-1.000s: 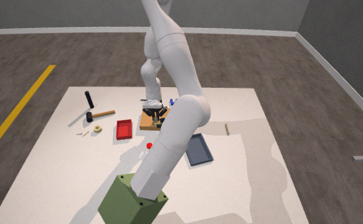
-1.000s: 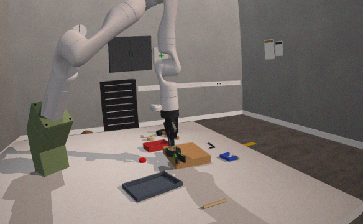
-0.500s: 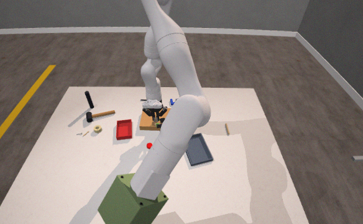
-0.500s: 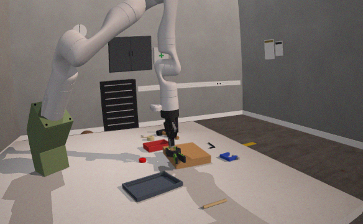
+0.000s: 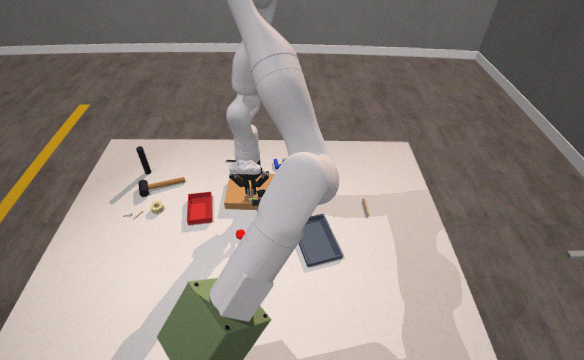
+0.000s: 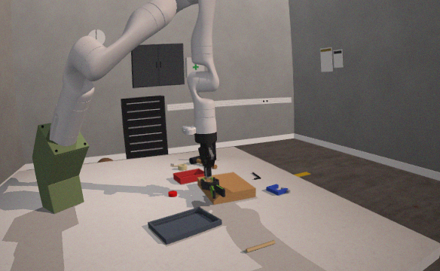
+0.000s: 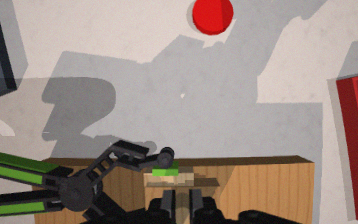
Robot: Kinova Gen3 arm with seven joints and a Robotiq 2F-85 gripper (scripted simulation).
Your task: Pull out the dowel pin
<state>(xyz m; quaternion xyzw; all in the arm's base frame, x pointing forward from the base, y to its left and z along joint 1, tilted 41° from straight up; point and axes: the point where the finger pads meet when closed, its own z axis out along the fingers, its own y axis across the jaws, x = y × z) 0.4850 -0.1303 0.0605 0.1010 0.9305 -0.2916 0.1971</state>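
My hand is 20 mm above the dowel pin. The rest, counted from my hand: wooden bench board (50 mm ahead, 30 mm to the right, 60 mm below); then red disc (110 mm behind, 70 mm to the left, 70 mm below); then red tray (30 mm ahead, 170 mm to the left, 70 mm below).
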